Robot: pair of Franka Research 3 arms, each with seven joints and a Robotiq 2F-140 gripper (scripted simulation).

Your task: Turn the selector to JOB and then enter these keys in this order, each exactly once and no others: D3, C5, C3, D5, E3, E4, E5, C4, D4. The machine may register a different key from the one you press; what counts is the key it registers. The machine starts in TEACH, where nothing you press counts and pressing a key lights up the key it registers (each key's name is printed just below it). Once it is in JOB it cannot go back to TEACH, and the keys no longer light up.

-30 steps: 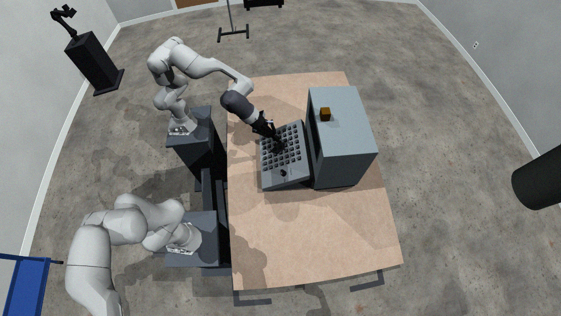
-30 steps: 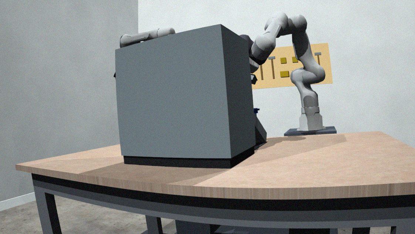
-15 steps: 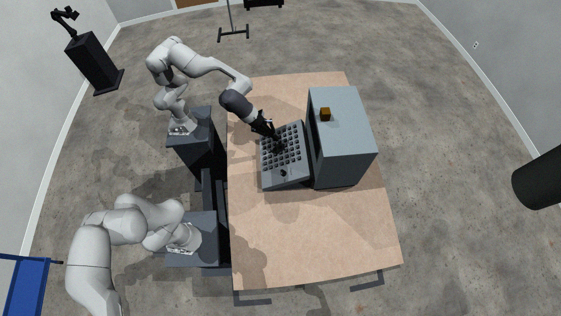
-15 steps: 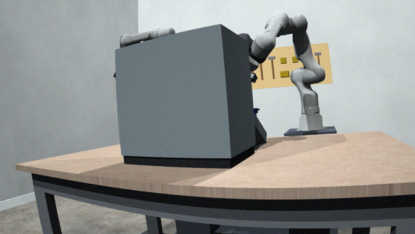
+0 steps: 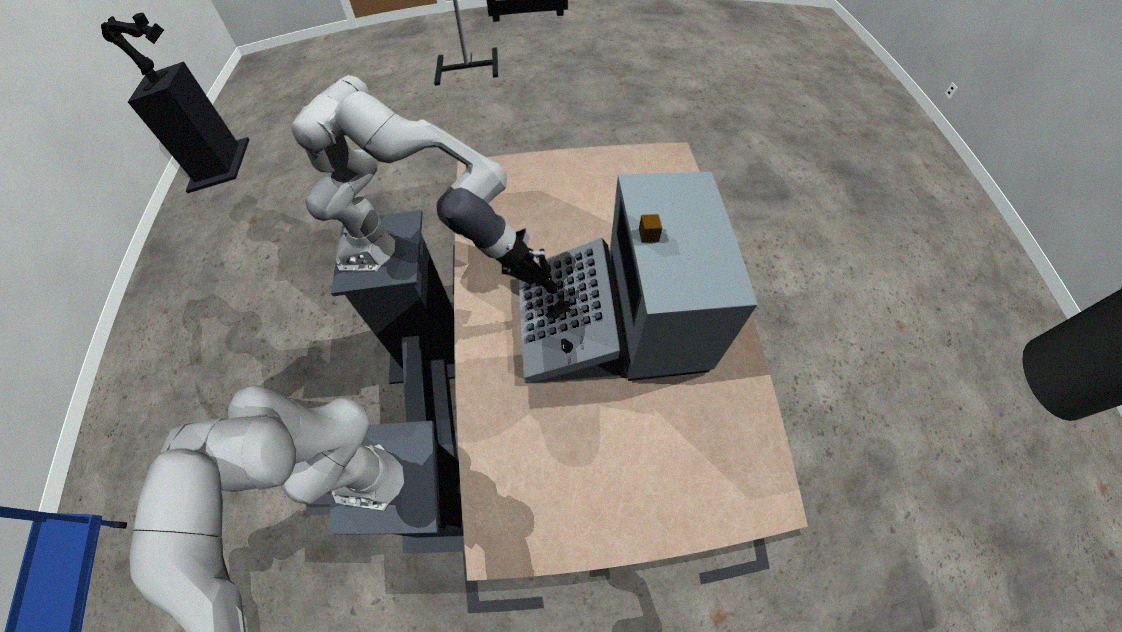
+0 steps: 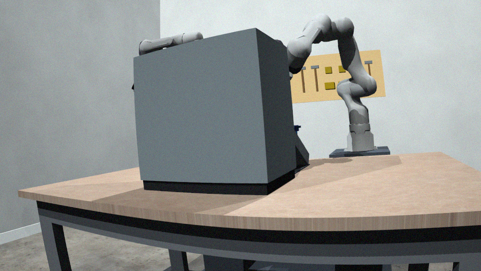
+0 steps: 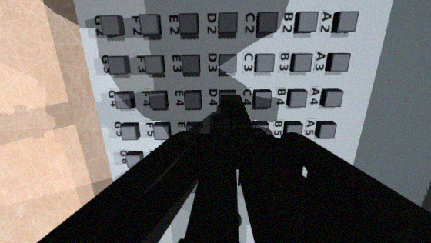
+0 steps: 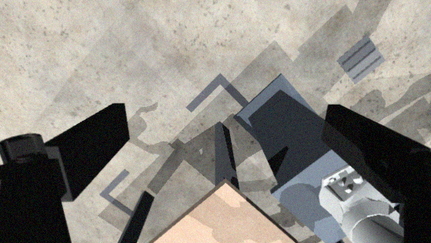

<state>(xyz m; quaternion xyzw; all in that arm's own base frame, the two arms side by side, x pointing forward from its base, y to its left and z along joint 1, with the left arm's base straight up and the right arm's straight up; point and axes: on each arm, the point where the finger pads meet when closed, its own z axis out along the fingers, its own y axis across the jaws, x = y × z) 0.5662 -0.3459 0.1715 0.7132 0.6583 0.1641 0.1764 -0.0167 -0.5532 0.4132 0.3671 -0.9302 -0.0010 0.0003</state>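
Now: the D4 key 6 cm below my left hand and 3 cm ahead of it. Also, from my left hand: C4 key (6 cm ahead, 4 cm below, 1 cm to the right); then D5 key (6 cm below, 4 cm to the right, 3 cm ahead); then E4 key (8 cm below).
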